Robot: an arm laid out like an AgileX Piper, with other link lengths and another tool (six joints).
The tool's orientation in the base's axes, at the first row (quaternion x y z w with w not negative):
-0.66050 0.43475 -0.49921 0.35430
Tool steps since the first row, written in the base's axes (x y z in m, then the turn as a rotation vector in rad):
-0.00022 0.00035 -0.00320 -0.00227 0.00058 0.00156
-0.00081 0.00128 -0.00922 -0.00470 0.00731 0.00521
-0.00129 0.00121 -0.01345 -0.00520 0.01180 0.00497
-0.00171 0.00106 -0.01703 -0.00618 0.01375 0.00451
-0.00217 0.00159 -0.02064 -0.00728 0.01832 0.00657
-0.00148 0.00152 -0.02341 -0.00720 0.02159 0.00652
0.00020 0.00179 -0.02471 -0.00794 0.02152 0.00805
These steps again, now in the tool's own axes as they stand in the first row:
-0.00148 0.00281 0.00060 -0.00027 -0.00112 -0.00257
-0.00453 0.00802 0.00157 -0.00553 -0.00637 -0.00560
-0.00601 0.01197 0.00216 -0.00985 -0.00771 -0.00588
-0.00718 0.01535 0.00265 -0.01194 -0.00781 -0.00664
-0.00900 0.01851 0.00313 -0.01559 -0.01112 -0.00807
-0.00982 0.02088 0.00448 -0.01863 -0.01230 -0.00787
-0.01032 0.02158 0.00644 -0.01812 -0.01349 -0.00897

